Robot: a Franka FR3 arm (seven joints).
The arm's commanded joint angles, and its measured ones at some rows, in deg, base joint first. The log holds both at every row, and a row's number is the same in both.
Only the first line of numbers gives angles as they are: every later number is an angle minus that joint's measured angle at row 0.
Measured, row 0:
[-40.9, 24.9, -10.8, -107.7, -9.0, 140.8, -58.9]
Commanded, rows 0 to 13:
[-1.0, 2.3, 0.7, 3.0, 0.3, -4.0, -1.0]
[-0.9, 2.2, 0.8, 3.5, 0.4, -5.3, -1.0]
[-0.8, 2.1, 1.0, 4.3, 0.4, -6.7, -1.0]
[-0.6, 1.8, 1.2, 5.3, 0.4, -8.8, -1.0]
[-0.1, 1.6, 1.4, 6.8, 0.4, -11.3, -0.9]
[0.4, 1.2, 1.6, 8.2, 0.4, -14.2, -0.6]
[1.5, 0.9, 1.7, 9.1, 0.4, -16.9, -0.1]
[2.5, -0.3, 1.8, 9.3, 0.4, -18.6, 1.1]
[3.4, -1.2, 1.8, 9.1, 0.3, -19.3, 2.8]
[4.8, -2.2, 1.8, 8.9, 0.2, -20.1, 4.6]
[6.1, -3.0, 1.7, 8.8, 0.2, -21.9, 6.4]
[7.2, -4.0, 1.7, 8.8, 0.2, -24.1, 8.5]
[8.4, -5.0, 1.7, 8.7, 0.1, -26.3, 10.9]
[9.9, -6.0, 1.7, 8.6, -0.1, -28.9, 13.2]
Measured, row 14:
[6.6, -2.5, 1.9, 9.4, 0.1, -22.6, 7.3]
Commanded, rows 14 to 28:
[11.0, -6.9, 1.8, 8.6, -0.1, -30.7, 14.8]
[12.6, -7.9, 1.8, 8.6, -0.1, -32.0, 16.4]
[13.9, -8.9, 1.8, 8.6, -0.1, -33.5, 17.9]
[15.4, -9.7, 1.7, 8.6, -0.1, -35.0, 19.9]
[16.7, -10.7, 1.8, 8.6, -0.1, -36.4, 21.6]
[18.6, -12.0, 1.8, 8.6, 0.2, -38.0, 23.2]
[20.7, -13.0, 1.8, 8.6, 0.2, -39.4, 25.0]
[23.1, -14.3, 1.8, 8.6, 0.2, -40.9, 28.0]
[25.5, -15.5, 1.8, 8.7, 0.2, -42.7, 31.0]
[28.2, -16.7, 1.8, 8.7, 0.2, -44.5, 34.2]
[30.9, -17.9, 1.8, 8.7, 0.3, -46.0, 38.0]
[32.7, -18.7, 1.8, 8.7, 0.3, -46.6, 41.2]
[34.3, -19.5, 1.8, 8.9, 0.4, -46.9, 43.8]
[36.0, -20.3, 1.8, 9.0, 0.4, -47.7, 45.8]
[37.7, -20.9, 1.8, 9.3, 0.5, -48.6, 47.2]
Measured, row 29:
[33.4, -17.9, 2.3, 9.6, 0.1, -45.8, 41.9]
